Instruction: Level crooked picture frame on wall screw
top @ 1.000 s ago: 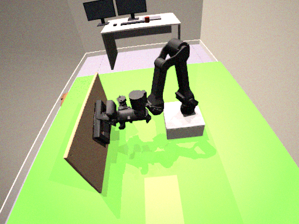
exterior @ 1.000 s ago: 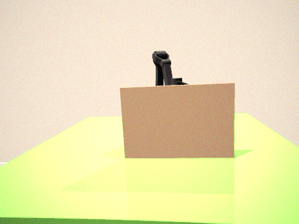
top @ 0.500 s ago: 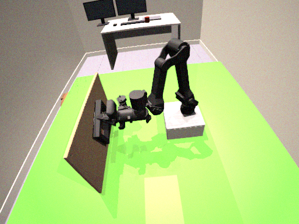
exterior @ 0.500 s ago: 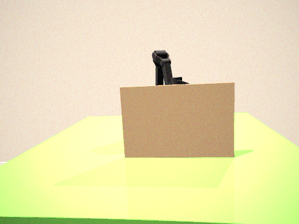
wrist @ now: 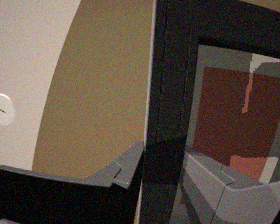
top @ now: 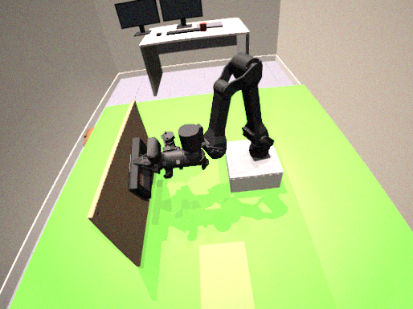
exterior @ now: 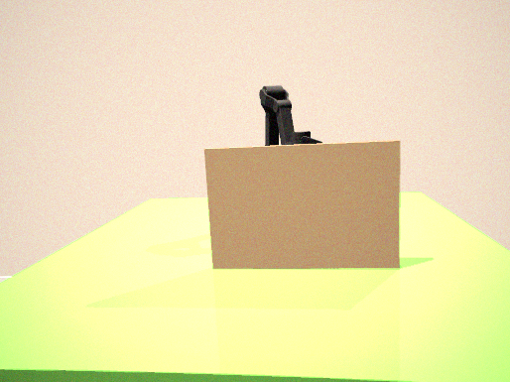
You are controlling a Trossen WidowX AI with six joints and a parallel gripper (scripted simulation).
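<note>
My gripper tip is now 5 cm above the picture frame and 2 cm to the left of it. From my gripper tip the other things lie so: tan wall board (7 cm below, 2 cm ahead, 1 cm to the right).
</note>
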